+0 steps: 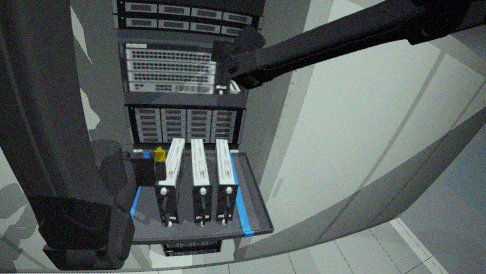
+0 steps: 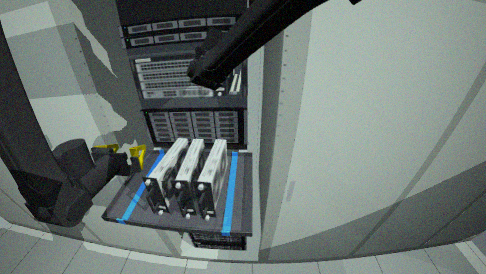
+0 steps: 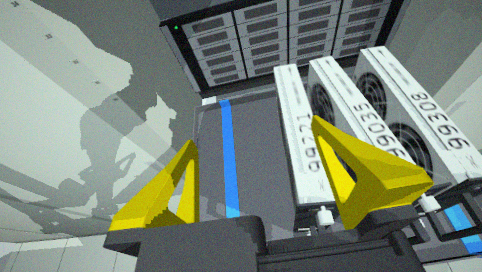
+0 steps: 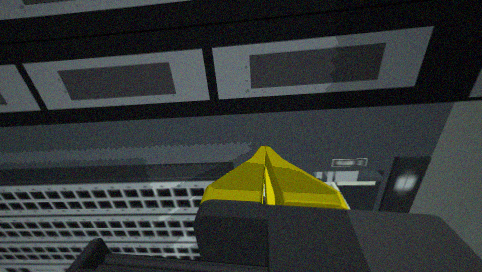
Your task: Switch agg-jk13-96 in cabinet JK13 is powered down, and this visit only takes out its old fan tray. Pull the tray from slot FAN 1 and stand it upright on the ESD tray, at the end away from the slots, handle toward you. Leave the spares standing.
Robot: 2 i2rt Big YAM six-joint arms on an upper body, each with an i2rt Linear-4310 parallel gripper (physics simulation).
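Note:
The switch (image 1: 170, 70) (image 2: 170, 80) (image 4: 100, 215) sits in the rack. The FAN 1 tray shows its lower white knob (image 1: 220, 90) (image 2: 219, 93) at the switch's right end; the rest is hidden by the right arm and fingers. My right gripper (image 4: 264, 153) is shut in front of FAN 1, fingertips together, with no held part visible between them. Three spare fan trays, 99221 (image 1: 173, 162) (image 2: 168, 165) (image 3: 295, 115), 99035 (image 1: 200, 165) (image 2: 189, 167) (image 3: 345, 100) and 99308 (image 1: 225, 165) (image 2: 212, 167) (image 3: 405, 95), stand on the ESD tray (image 1: 185, 227) (image 2: 242, 200) (image 3: 257, 150). My left gripper (image 2: 128, 149) (image 3: 251, 133) is open and empty beside 99221.
The FAN 2 opening (image 4: 357, 192), with pale edges, lies right of FAN 1. Drive units (image 1: 186, 125) (image 2: 194, 126) (image 3: 265, 42) sit below the switch, and another drive unit (image 4: 320, 65) sits above it. Blue tape strips (image 1: 242, 210) (image 2: 230, 195) (image 3: 229, 155) run along the ESD tray. Cabinet panels flank the rack.

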